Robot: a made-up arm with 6 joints.
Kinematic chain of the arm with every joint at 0, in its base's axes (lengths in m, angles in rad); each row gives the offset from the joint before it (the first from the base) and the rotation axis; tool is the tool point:
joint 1: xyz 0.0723 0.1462 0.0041 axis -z
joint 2: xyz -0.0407 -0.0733 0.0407 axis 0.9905 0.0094 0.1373
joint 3: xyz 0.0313 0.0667 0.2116 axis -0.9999 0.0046 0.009
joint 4: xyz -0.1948 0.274 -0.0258 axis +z
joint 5: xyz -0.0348 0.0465 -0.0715 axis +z
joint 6: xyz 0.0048 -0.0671 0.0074 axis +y
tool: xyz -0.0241 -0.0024 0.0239
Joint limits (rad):
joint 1: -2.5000..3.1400
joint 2: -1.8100..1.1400
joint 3: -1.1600..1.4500
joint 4: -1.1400..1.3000
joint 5: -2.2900..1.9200
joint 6: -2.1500..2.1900
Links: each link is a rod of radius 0.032 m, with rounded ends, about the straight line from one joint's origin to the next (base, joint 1, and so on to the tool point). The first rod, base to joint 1, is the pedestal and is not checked.
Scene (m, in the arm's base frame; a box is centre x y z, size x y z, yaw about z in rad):
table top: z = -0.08
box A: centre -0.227 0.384 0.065 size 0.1 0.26 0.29 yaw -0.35
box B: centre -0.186 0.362 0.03 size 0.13 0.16 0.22 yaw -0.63
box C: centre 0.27 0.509 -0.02 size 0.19 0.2 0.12 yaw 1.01
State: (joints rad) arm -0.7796 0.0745 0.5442 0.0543 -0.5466 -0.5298
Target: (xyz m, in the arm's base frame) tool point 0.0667 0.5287 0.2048
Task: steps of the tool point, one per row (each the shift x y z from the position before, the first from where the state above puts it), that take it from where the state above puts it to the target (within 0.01 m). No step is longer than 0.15 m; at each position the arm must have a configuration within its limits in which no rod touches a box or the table.
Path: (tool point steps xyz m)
1: -0.0228 0.0129 0.0964
2: 0.0070 -0.0155 0.1126
3: 0.0429 -0.0465 0.1109
4: -0.0399 0.1211 -0.0116
5: 0.0045 0.1298 -0.0149
6: 0.0497 0.1226 -0.0182
7: 0.0832 0.0830 -0.0470
8: 0.1024 0.0489 -0.0459
9: 0.1081 0.0128 -0.0441

